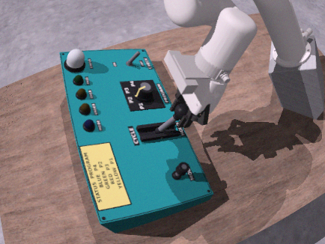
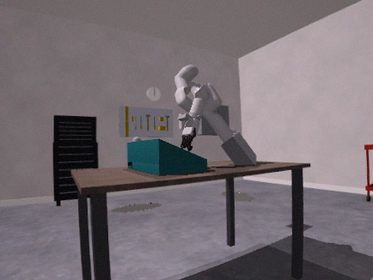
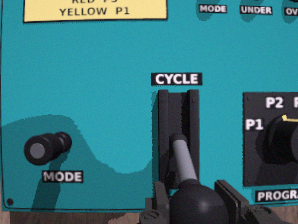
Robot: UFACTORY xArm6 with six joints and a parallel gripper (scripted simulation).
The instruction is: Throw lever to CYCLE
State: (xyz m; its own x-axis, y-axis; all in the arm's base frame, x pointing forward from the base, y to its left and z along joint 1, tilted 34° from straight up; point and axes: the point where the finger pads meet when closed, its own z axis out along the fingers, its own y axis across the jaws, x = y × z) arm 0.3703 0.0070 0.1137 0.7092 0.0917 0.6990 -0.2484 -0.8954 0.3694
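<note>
The black ball-topped lever is 30 mm ahead of my hand, 10 mm to the right of it and 20 mm below it. Round my hand: teal console 70 mm ahead, 80 mm to the right, 50 mm below; mode toggle 80 mm ahead, 100 mm to the left, 30 mm below; program dial 30 mm ahead, 130 mm to the right, 30 mm below.
</note>
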